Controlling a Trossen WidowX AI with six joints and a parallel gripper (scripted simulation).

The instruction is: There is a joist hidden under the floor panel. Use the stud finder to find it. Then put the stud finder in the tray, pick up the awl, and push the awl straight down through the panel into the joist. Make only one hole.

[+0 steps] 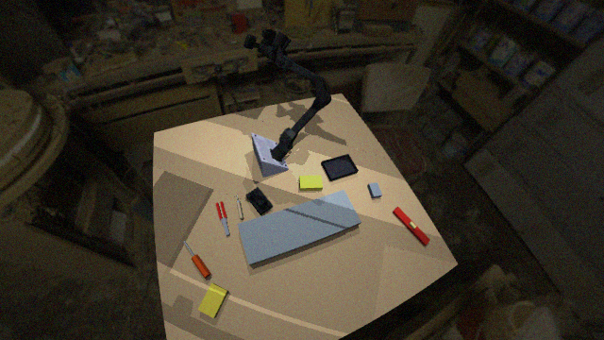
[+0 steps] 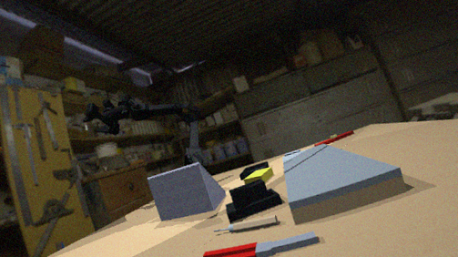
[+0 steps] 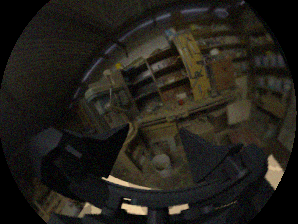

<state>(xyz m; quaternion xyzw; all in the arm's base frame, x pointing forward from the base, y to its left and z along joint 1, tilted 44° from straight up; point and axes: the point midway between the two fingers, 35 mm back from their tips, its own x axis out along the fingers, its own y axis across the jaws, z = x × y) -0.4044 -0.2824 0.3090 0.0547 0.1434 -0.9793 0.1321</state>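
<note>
Now: the stud finder 66 cm ahead of my gripper tip, 40 cm below it and 13 cm to the right of it. Round my gripper tip: small grey block (77 cm ahead, 45 cm to the left, 43 cm below); black tray (59 cm ahead, 43 cm below, 32 cm to the left); awl (67 cm ahead, 43 cm below, 22 cm to the right).
</note>
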